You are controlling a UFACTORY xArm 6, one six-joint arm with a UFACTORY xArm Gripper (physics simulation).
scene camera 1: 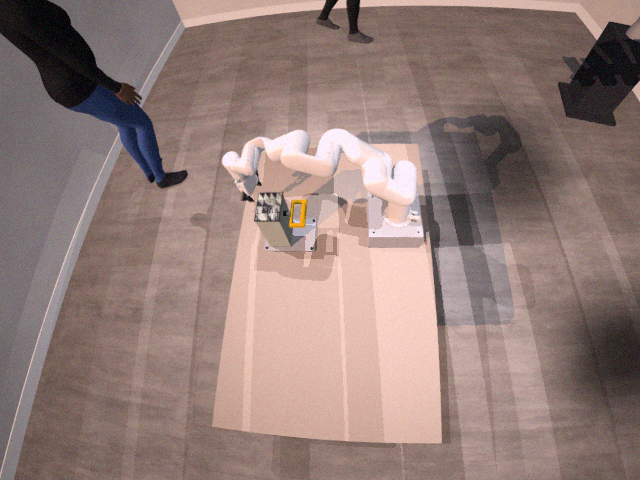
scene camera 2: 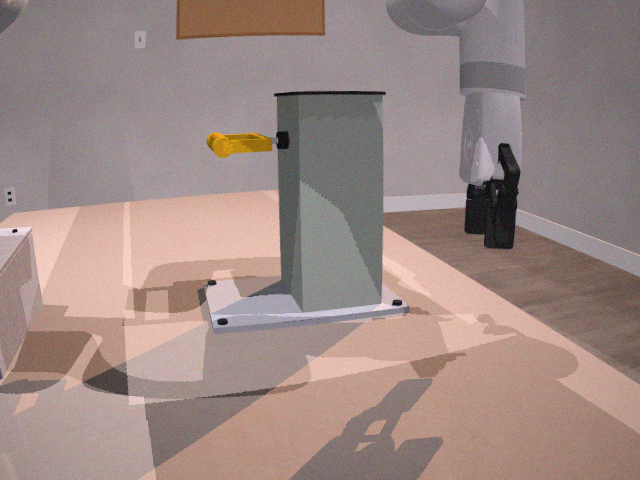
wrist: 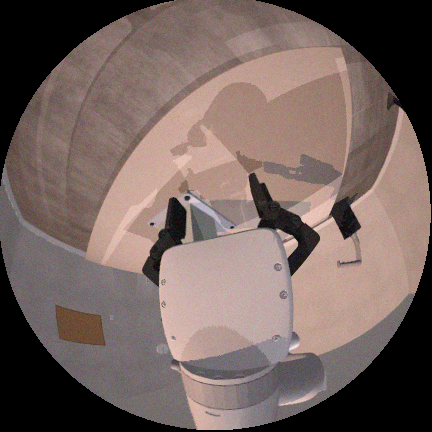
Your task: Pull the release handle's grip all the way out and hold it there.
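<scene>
The release handle's grip, a yellow rectangular loop point(scene camera 1: 298, 224) point(scene camera 2: 222, 145), sticks out level from a black collar point(scene camera 2: 282, 140) on the green-grey post point(scene camera 1: 273, 232) point(scene camera 2: 338, 206) point(wrist: 202, 226). A short stretch of rod shows between grip and collar. The post stands on a pale base plate point(scene camera 1: 313, 242) point(scene camera 2: 258, 321) point(wrist: 212, 210). My gripper point(scene camera 1: 249, 194) point(scene camera 2: 487, 236) point(wrist: 213, 192) is open and empty, fingers pointing down. It is on the post's side away from the grip, apart from the post in scene view 2. The grip does not show in the wrist view.
The table point(scene camera 1: 336, 361) carries the post and my arm's base point(scene camera 1: 395, 238), which stands on the grip's side. The table's edge runs close behind the post. A person point(scene camera 1: 126, 111) stands on the floor left of the table; another person's legs point(scene camera 1: 353, 18) show at the top.
</scene>
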